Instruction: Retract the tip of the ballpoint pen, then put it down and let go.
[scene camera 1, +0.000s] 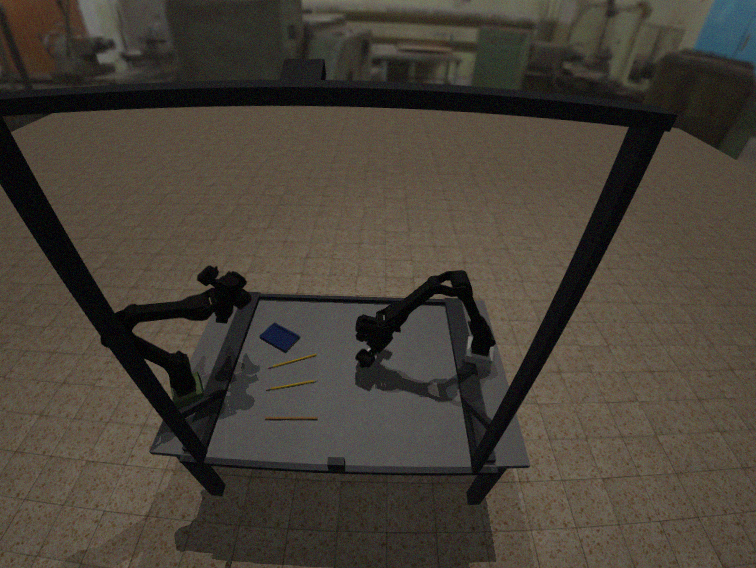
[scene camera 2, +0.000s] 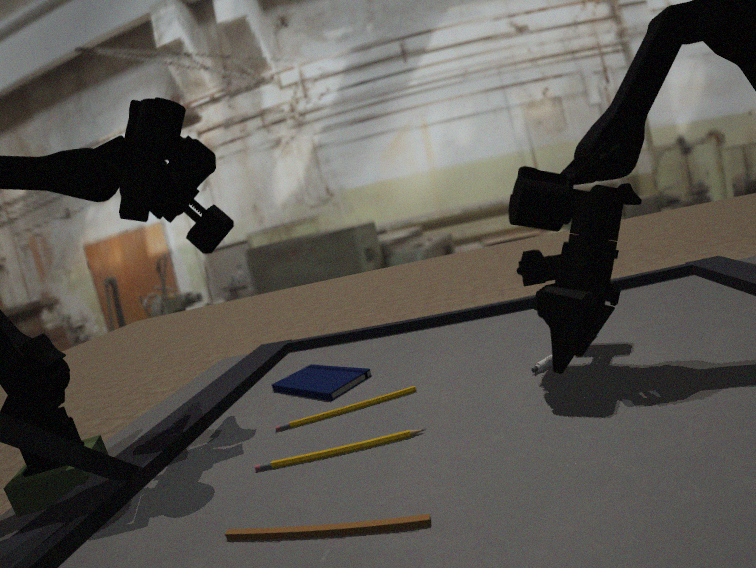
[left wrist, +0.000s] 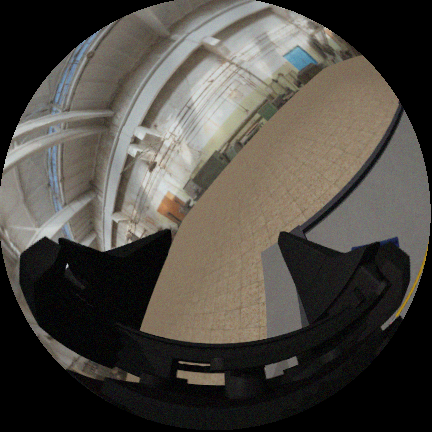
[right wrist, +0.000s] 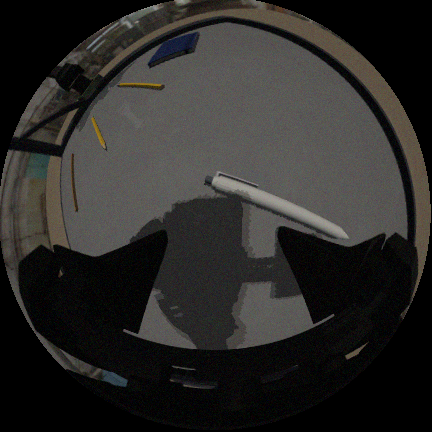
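Blue notebook (scene camera 2: 323, 382) resting on the table. My left gripper (scene camera 2: 192, 206) open, grasp empty.
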